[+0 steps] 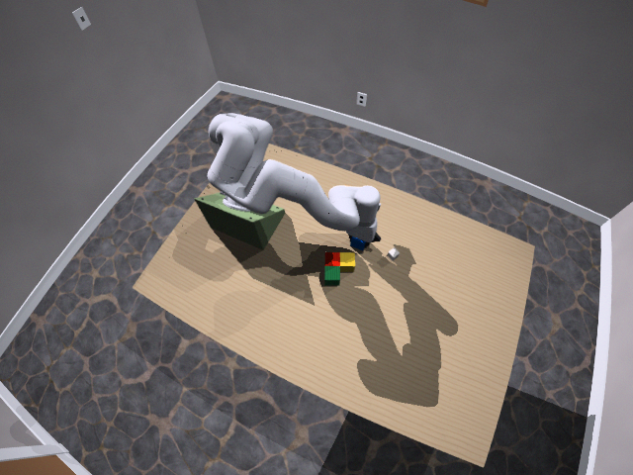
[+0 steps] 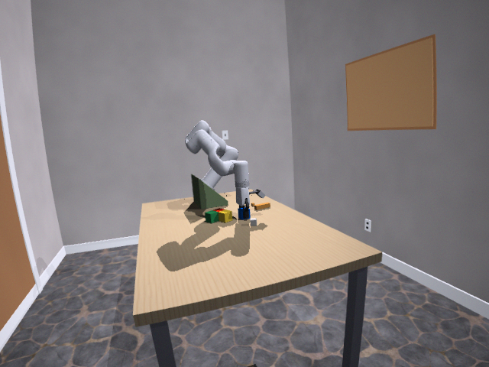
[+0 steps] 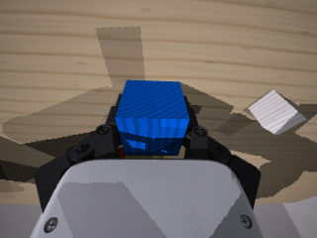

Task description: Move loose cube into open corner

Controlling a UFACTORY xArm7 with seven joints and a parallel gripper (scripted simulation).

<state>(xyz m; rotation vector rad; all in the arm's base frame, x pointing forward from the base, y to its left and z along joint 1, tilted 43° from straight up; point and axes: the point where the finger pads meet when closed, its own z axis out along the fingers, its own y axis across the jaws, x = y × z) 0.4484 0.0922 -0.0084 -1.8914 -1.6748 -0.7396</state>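
My gripper is now 2 cm past the yellow cube and 10 cm to the left of it. The rest, counted from my hand: small white cube: 13 cm ahead, 1 cm to the right, 1 cm below; blue cube: right at my hand; green cube: 5 cm behind, 17 cm to the right.
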